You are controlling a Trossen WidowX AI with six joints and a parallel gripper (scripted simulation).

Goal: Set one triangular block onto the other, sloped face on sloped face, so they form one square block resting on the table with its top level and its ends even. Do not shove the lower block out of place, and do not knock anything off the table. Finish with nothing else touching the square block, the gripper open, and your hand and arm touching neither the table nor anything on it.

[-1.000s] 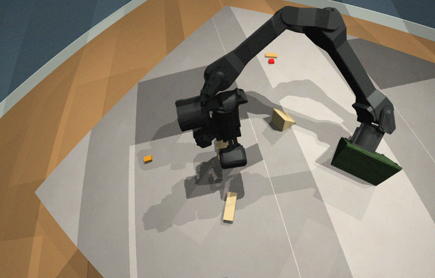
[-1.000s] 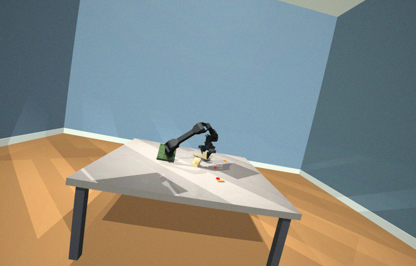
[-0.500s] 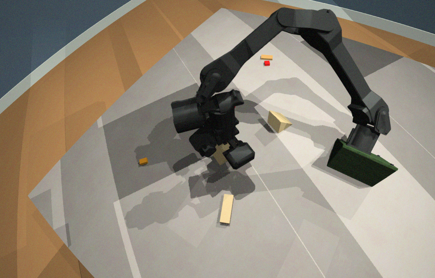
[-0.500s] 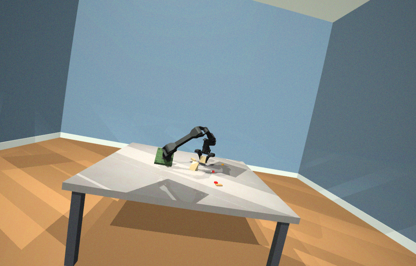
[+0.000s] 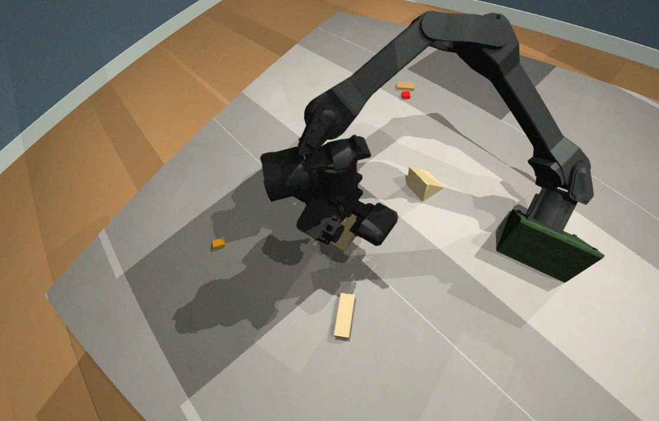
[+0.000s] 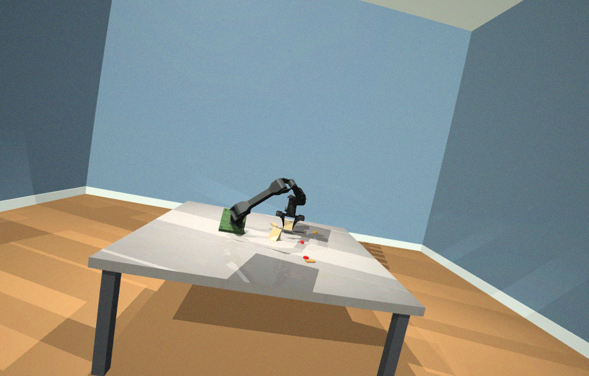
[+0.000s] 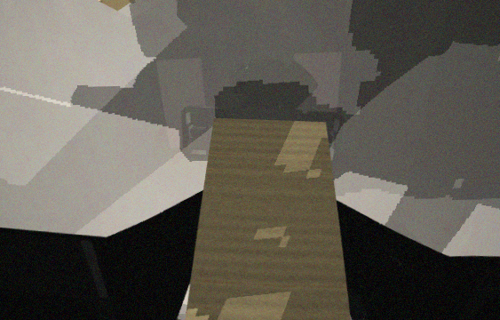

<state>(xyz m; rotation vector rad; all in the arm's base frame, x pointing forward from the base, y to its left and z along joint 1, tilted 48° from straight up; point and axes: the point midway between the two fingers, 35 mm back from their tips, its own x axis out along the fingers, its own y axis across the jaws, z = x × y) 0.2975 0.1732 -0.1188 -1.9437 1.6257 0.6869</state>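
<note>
The red cube is 160 mm to the right of my gripper tip, 110 mm ahead of it and 30 mm below it. Also, from my gripper tip: pale yellow flat bar 130 mm to the left, 100 mm behind, 30 mm below; then small orange block 200 mm ahead, 180 mm to the left, 30 mm below.
</note>
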